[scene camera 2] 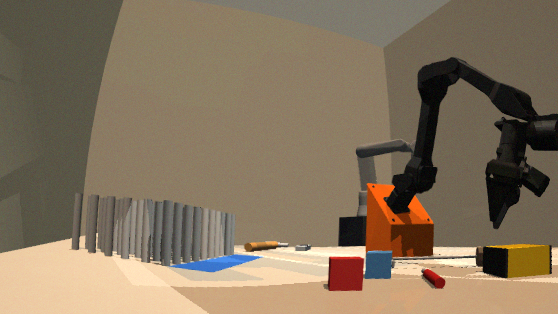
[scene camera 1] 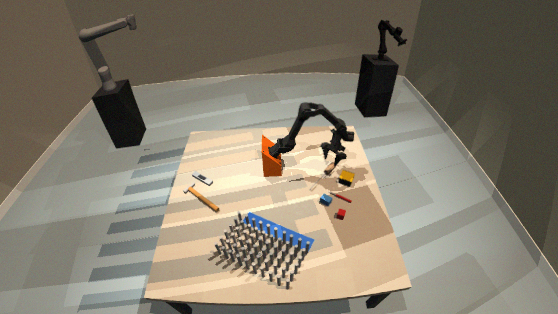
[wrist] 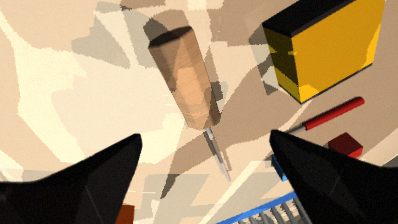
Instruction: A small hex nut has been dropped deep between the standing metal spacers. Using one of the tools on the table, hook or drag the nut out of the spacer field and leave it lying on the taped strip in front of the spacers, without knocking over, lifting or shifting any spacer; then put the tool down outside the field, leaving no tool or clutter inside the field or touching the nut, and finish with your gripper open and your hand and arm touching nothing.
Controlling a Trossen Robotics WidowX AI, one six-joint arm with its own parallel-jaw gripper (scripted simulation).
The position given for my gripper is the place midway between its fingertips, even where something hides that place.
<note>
My gripper (scene camera 2: pixel 494 225) is open, holding nothing. Also in view: a black block (scene camera 2: pixel 508 261), a red cube (scene camera 2: pixel 345 273), a blue cube (scene camera 2: pixel 378 263) and a blue taped strip (scene camera 2: pixel 211 265).
My gripper shows as well in the wrist view (wrist: pixel 206 137).
</note>
